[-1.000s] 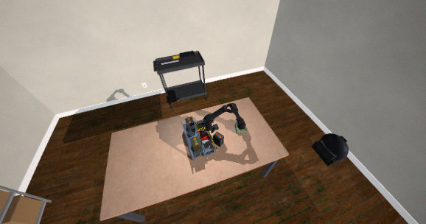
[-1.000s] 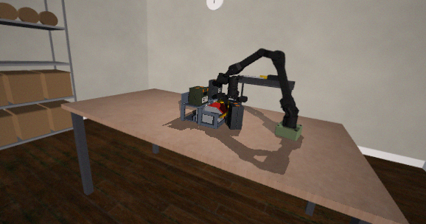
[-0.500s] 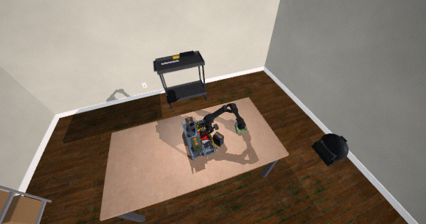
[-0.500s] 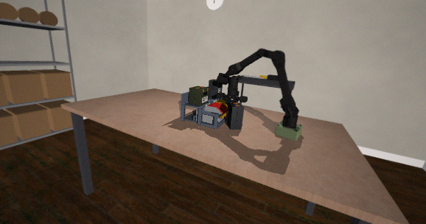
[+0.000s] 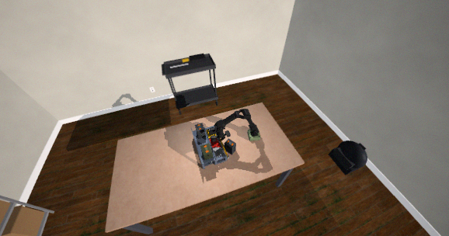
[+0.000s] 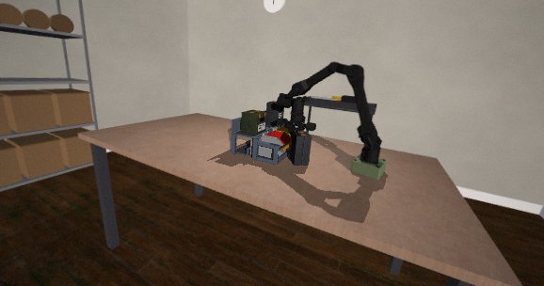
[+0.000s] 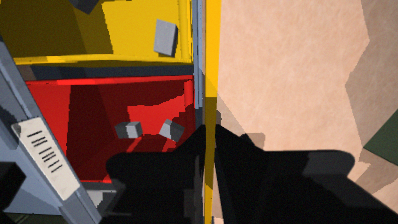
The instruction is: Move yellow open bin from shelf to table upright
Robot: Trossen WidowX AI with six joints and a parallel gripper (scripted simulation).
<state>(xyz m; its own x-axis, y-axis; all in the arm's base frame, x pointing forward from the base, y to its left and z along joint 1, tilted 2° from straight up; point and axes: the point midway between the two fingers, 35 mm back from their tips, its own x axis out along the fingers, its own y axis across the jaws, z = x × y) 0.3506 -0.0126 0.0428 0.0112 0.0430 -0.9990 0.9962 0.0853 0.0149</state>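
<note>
Now: hand 30 mm above the yellow bar. From my hand the other things lie so: yellow open bin 100 mm ahead, 100 mm to the right, 50 mm below; red bin 90 mm ahead, 10 mm to the left, 50 mm below; black box 70 mm behind, 90 mm to the left, 30 mm below.
</note>
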